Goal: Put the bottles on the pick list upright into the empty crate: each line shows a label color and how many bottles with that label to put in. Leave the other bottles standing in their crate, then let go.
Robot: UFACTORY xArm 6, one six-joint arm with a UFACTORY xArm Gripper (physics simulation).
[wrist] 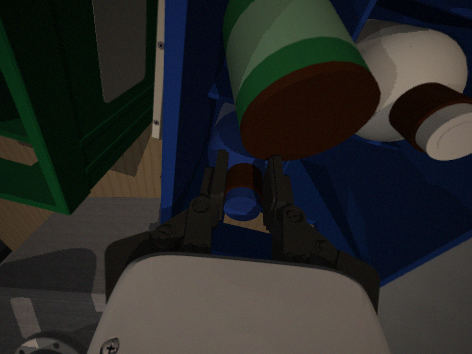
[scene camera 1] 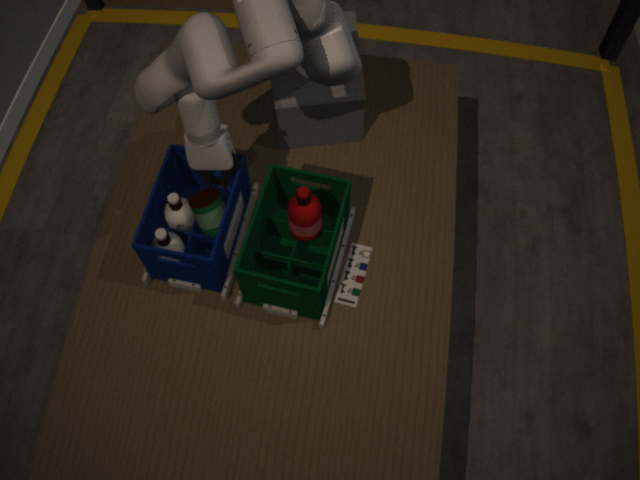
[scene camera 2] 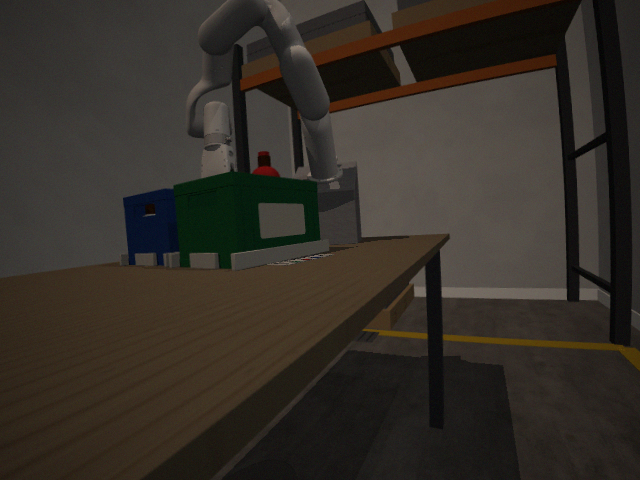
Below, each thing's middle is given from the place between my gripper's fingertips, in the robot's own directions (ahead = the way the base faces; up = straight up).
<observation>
I see the blue bottle (wrist: 243, 195) 60 mm below my hand and 20 mm behind it. From my hand the other things lie so: green bottle (scene camera 1: 207, 205): 60 mm ahead, 50 mm below, 10 mm to the right; then red bottle (scene camera 1: 304, 211): 210 mm to the left, 60 mm ahead, 30 mm above; then pick list (scene camera 1: 358, 258): 330 mm to the left, 140 mm below, 110 mm ahead.
</observation>
